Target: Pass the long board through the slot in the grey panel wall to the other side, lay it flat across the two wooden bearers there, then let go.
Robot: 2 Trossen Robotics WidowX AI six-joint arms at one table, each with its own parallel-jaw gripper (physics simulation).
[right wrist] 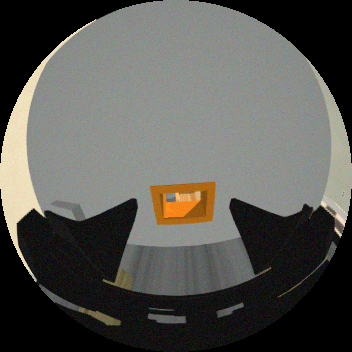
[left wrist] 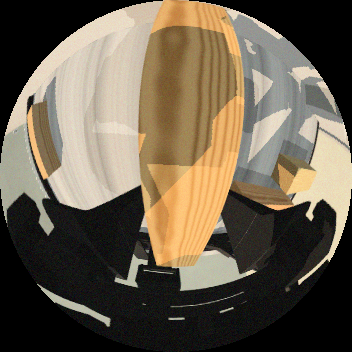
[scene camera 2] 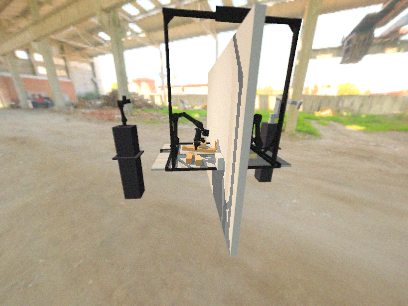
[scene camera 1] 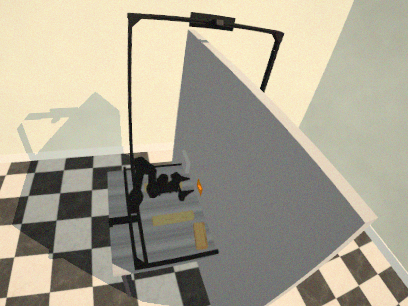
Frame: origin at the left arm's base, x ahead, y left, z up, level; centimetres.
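Seen in the pictures: left gripper, between the fingertips: (left wrist: 182,189) (scene camera 2: 195,149); right gripper, between the fingertips: (right wrist: 185,204) (scene camera 1: 191,184); right arm's base, origin of its link: (scene camera 2: 258,150) (scene camera 1: 133,209).
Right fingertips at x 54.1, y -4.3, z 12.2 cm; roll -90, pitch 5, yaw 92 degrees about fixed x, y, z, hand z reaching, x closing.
Pixels of each thing's top centre, then the offset from my right fingertips to it. "pt": a spot on its surface instead.
- orange-rimmed slot, a spot on its surface: (right wrist: 157,202) pt dx -5.7, dy -3.9, dz -3.1 cm
- pale wooden bearer, centre of its top: (scene camera 1: 173,216) dx +14.4, dy +15.0, dz -9.7 cm
- more pale wood, a spot on its surface: (right wrist: 124,279) pt dx +4.1, dy -9.1, dz -11.4 cm
- wooden block, centre of its top: (scene camera 1: 200,234) dx +1.5, dy +29.7, dz -10.3 cm
- grey bracket, a spot on its surface: (scene camera 1: 186,161) pt dx -3.6, dy -25.3, dz -4.4 cm
The long board (scene camera 2: 207,149) (left wrist: 190,100) is light striped wood, roughly level. My left gripper (scene camera 2: 196,146) (left wrist: 182,189) is shut on it. The board's far end reaches the orange slot frame in scene camera 2; I cannot tell how far it enters. The grey panel wall (scene camera 1: 240,175) (scene camera 2: 220,90) (right wrist: 175,100) holds the orange-rimmed slot (right wrist: 157,202). My right gripper (scene camera 1: 189,185) (right wrist: 185,204) is open and empty, facing the slot from the other side. One pale wooden bearer (scene camera 1: 173,218) lies beside the right arm; more pale wood (right wrist: 124,279) shows below the right gripper, partly hidden.
A wooden block (scene camera 1: 200,236) lies near the wall's foot. On the left arm's side are two wooden blocks (scene camera 2: 189,158) (scene camera 2: 198,160). A black frame (scene camera 1: 130,100) (scene camera 2: 168,75) rises around the table. A grey bracket (scene camera 1: 186,161) sits at the wall.
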